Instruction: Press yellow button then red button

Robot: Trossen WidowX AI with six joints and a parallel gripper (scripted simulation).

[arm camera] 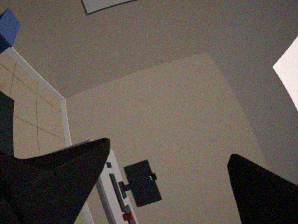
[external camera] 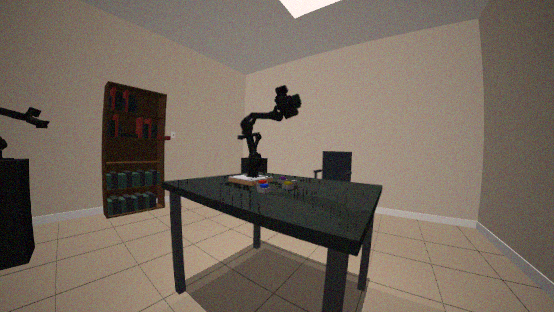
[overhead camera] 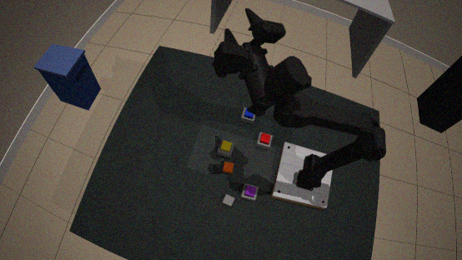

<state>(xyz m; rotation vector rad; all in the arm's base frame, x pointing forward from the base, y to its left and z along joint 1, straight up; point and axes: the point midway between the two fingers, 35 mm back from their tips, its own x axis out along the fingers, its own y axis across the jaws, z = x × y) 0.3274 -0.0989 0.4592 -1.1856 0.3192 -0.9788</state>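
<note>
Now: gripper tip 40 mm past the yellow button, 100 mm to the right of it and 470 mm above it. Round my gripper tip: orange block (70 mm behind, 160 mm to the left, 490 mm below); red button (160 mm behind, 20 mm to the left, 470 mm below); blue button (80 mm behind, 60 mm to the right, 470 mm below).
</note>
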